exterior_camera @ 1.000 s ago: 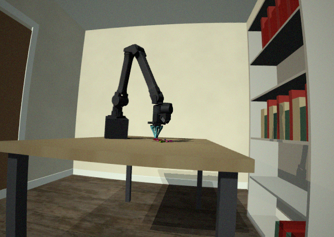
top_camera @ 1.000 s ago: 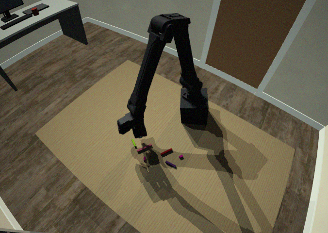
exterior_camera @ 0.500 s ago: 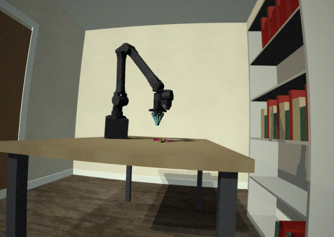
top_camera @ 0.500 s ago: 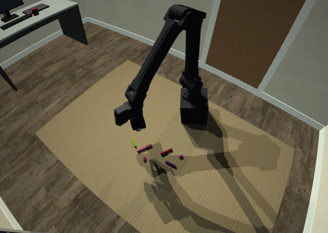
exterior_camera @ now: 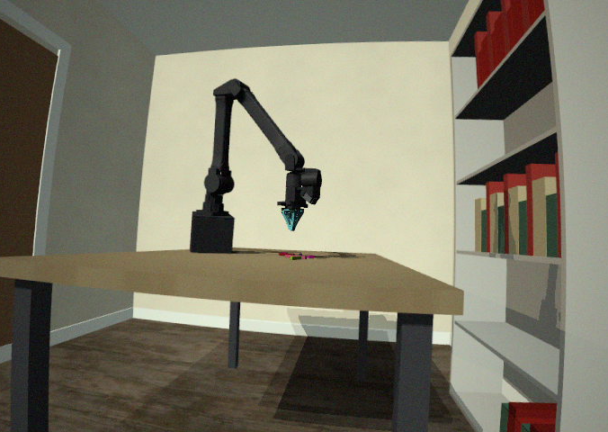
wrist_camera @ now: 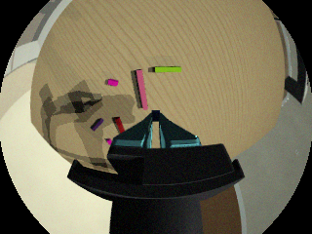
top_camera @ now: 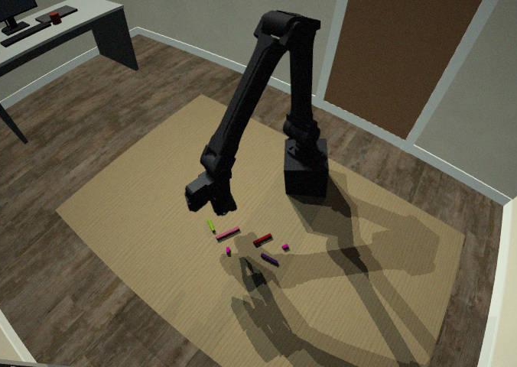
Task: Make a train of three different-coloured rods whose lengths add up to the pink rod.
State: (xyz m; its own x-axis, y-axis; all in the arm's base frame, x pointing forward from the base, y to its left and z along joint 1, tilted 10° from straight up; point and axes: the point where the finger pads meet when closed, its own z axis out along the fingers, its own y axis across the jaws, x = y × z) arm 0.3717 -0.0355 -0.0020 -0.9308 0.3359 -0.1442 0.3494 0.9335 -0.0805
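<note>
Right now my hand is 3 cm past the purple rod, 19 cm to the right of it and 10 cm above it. Also, from my hand: blue rod (right at my hand); then pink rod (1 cm ahead, 3 cm to the left, 10 cm below); then lime rod (3 cm ahead, 4 cm to the right, 10 cm below).
</note>
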